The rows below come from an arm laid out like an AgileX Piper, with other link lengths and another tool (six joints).
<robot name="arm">
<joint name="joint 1" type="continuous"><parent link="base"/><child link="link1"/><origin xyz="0 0 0.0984"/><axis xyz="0 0 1"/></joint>
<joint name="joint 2" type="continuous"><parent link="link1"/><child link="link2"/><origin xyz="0 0 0"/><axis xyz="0 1 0"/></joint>
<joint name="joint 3" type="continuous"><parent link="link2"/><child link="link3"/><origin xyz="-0.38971 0 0.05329"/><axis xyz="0 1 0"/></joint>
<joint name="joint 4" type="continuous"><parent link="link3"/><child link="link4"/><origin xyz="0.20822 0 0.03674"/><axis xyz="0.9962 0 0.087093"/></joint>
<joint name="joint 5" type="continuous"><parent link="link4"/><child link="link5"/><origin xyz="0 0 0"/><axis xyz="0 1 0"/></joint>
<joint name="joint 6" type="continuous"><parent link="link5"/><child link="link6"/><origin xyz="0.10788 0 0.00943"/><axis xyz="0.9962 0 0.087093"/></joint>
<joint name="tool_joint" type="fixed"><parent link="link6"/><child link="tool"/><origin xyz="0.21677 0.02 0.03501" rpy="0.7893 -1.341 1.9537"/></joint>
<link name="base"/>
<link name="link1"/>
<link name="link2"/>
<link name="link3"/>
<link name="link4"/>
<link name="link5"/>
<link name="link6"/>
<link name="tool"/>
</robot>
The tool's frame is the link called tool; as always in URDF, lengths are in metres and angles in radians. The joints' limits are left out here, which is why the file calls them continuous.
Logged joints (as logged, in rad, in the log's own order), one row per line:
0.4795 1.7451 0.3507 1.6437 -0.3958 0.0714
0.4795 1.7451 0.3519 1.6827 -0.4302 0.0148
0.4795 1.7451 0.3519 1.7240 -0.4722 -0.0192
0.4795 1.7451 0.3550 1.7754 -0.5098 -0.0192
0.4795 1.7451 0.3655 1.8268 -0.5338 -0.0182
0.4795 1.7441 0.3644 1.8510 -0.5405 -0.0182
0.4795 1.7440 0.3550 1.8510 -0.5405 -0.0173
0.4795 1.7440 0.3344 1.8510 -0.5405 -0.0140
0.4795 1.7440 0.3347 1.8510 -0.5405 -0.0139
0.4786 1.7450 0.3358 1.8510 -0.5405 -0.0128
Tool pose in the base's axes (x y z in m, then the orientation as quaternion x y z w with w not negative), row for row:
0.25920 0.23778 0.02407 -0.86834 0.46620 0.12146 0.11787
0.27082 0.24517 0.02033 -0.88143 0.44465 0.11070 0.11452
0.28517 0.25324 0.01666 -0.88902 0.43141 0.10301 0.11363
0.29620 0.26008 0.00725 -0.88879 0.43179 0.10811 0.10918
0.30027 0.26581 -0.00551 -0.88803 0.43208 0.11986 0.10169
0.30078 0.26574 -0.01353 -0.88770 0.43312 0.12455 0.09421
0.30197 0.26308 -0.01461 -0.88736 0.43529 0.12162 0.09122
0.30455 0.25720 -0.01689 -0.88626 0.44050 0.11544 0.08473
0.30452 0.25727 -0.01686 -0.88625 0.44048 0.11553 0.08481
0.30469 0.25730 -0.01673 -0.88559 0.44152 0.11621 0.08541
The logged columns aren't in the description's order. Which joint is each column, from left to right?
Columns, left to right: joint 1, joint 4, joint 5, joint 2, joint 3, joint 6.
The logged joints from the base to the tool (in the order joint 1, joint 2, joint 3, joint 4, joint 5, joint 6), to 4 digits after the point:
0.4795 1.6437 -0.3958 1.7451 0.3507 0.0714
0.4795 1.6827 -0.4302 1.7451 0.3519 0.0148
0.4795 1.7240 -0.4722 1.7451 0.3519 -0.0192
0.4795 1.7754 -0.5098 1.7451 0.3550 -0.0192
0.4795 1.8268 -0.5338 1.7451 0.3655 -0.0182
0.4795 1.8510 -0.5405 1.7441 0.3644 -0.0182
0.4795 1.8510 -0.5405 1.7440 0.3550 -0.0173
0.4795 1.8510 -0.5405 1.7440 0.3344 -0.0140
0.4795 1.8510 -0.5405 1.7440 0.3347 -0.0139
0.4786 1.8510 -0.5405 1.7450 0.3358 -0.0128

